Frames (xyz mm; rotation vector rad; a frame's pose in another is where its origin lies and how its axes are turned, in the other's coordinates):
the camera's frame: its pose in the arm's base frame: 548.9 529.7 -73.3 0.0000 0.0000 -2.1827
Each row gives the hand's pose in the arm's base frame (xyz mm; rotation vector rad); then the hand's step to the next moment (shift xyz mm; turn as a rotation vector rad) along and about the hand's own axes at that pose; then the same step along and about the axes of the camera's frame.
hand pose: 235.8 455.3 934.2 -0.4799 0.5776 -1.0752
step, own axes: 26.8 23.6 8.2 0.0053 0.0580 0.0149
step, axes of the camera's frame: -6.0 33.4 -13.9 -0.0451 0.0301 -0.0259
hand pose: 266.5 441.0 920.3 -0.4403 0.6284 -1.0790
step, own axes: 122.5 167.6 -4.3 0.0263 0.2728 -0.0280
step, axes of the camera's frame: -51.6 146.8 -137.5 -0.1717 0.0909 -0.1953
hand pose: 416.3 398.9 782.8 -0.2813 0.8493 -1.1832
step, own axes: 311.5 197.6 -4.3 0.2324 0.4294 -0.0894
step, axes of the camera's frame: 65.9 256.1 -257.2 -0.1337 0.2277 -0.4203
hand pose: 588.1 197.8 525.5 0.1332 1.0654 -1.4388
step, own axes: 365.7 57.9 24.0 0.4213 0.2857 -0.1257
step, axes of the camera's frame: 231.4 139.8 -254.1 0.0867 0.1635 -0.4906
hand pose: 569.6 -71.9 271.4 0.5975 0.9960 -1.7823
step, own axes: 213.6 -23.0 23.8 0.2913 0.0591 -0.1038
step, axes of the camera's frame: 163.5 -16.2 -140.5 0.0994 -0.0143 -0.2984
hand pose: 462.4 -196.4 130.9 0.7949 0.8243 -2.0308
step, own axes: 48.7 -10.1 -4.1 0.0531 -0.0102 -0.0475
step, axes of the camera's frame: 28.6 -18.4 -36.6 -0.0020 -0.0295 -0.0656
